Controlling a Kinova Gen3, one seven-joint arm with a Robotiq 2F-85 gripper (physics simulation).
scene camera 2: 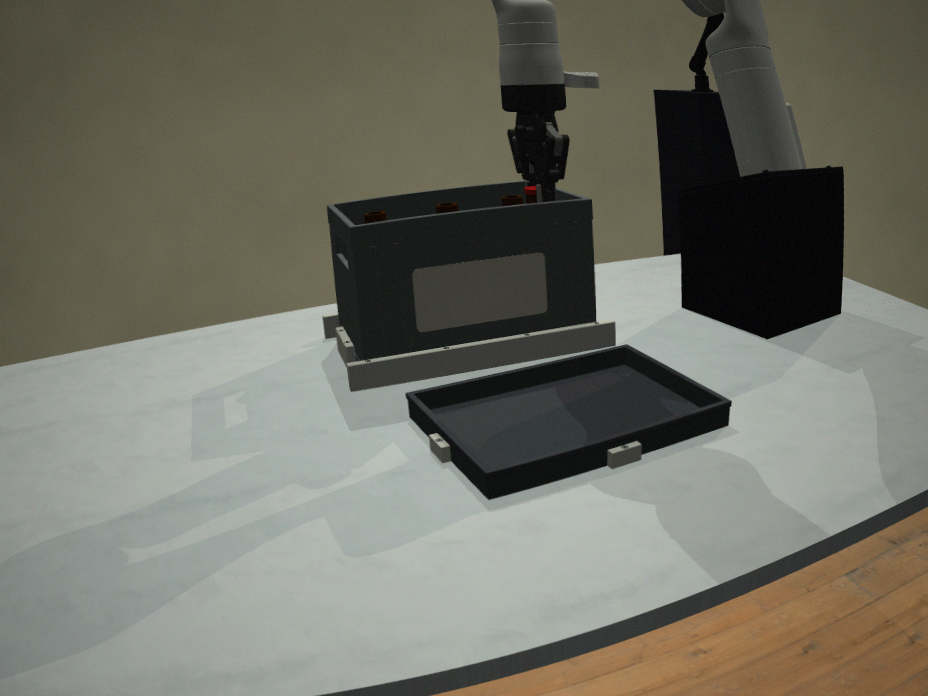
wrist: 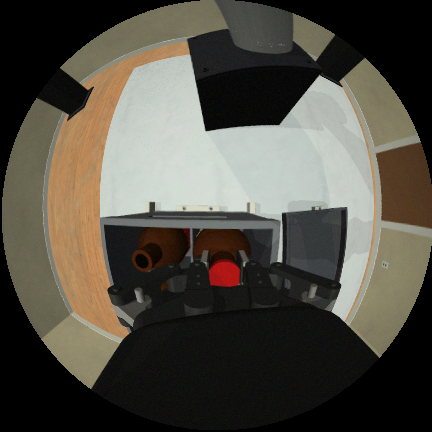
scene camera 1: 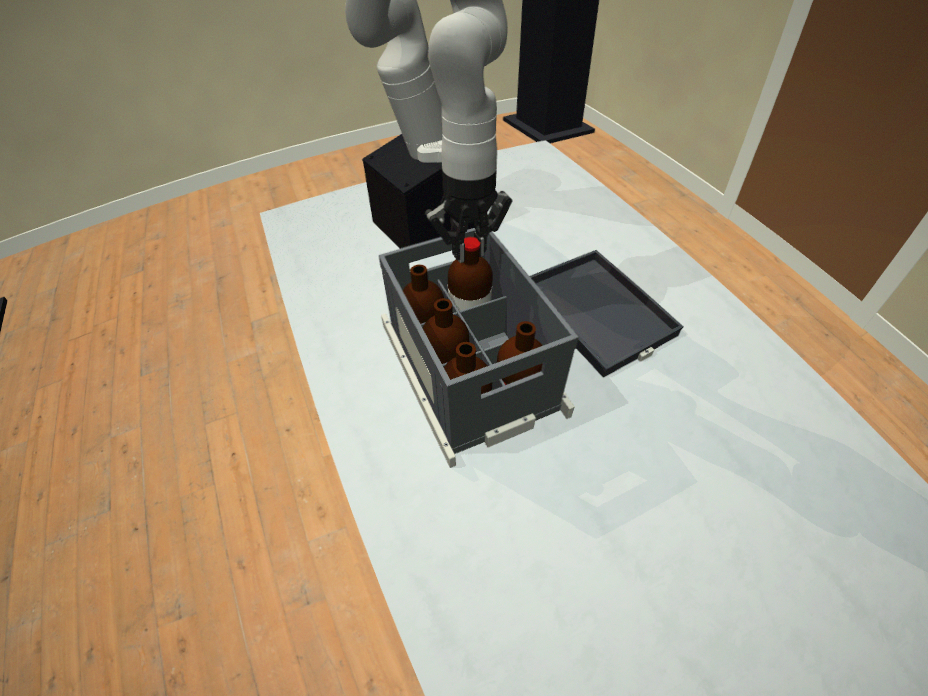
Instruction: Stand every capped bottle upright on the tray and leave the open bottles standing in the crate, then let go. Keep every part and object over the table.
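Frame: origin at the arm's base, x ahead, y left, z up, level; millimetres.
Seen in the pictures: gripper, between the fingertips: (wrist: 222, 258) (scene camera 1: 469, 256); arm's base, origin of its link: (scene camera 2: 771, 174) (wrist: 262, 41).
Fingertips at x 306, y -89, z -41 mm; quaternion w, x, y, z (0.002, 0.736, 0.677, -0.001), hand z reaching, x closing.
Note:
Offsets run from my fingertips to a thing's top centre. "spot": to the spot under its first point.
My gripper (scene camera 1: 471, 253) (scene camera 2: 541, 193) (wrist: 222, 258) is shut on the neck of a red-capped bottle {4 mm ahead, 1 mm right, 32 mm up} (scene camera 1: 469, 278) (scene camera 2: 531, 193) (wrist: 224, 273). The bottle is upright and raised a little; its body is still inside the crate {90 mm ahead, 51 mm right, 21 mm up} (scene camera 1: 517, 408) (scene camera 2: 479, 243) (wrist: 250, 223), in a compartment at the end near the arm's base. Several open brown bottles stand in the crate; three {3 mm back, 87 mm right, 9 mm up} (scene camera 1: 422, 298) {83 mm ahead, 91 mm right, 9 mm up} (scene camera 1: 446, 334) {170 mm ahead, 104 mm right, 9 mm up} (scene camera 1: 465, 367) are in the left row and one {179 mm ahead, 16 mm right, 9 mm up} (scene camera 1: 518, 352) at the front right in scene camera 1. The dark tray {spot: 121 mm ahead, 244 mm left, 149 mm down} (scene camera 1: 614, 314) (scene camera 2: 524, 419) (wrist: 315, 245) beside the crate holds no bottle.
Pale strips (scene camera 1: 509, 430) (scene camera 2: 479, 356) run along the crate's foot, and small blocks (scene camera 1: 646, 353) (scene camera 2: 624, 454) touch the tray. The crate's high walls and inner dividers surround the held bottle. The black arm base (scene camera 1: 401, 187) (scene camera 2: 757, 247) (wrist: 250, 95) stands behind the crate.

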